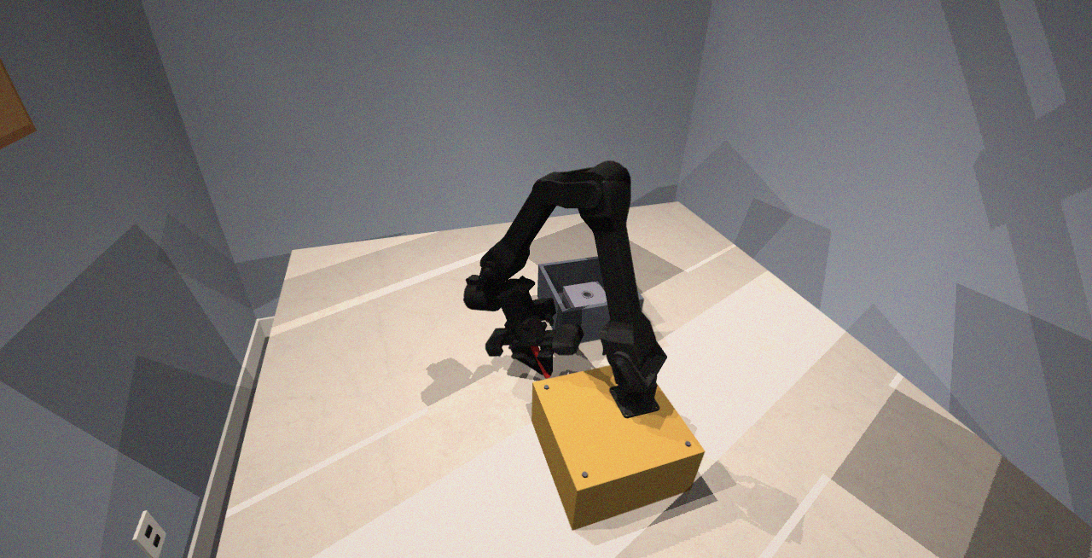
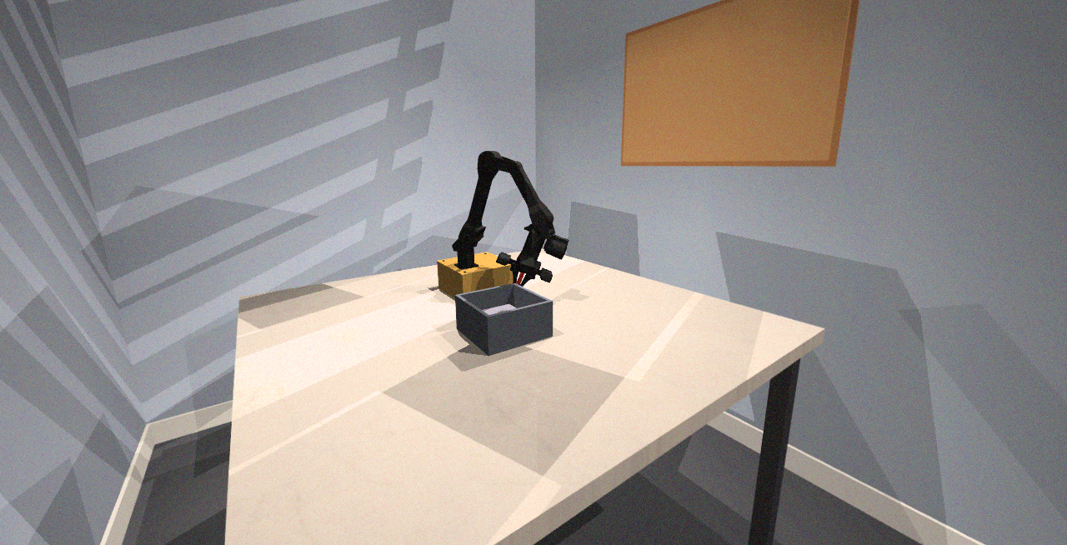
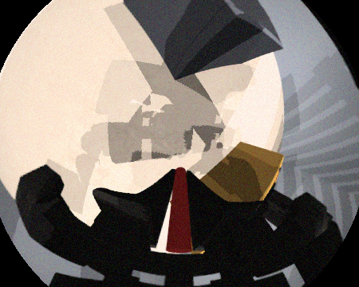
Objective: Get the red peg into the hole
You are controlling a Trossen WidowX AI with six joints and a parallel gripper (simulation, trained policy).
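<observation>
Right now my gripper tip is 19 cm short of the pale plate, 16 cm to the left of it and 1 cm below it. From my gripper tip the other things lie so: dark grey box (19 cm ahead, 16 cm to the right, 1 cm below); then red peg (3 cm above, 1 cm to the left).
</observation>
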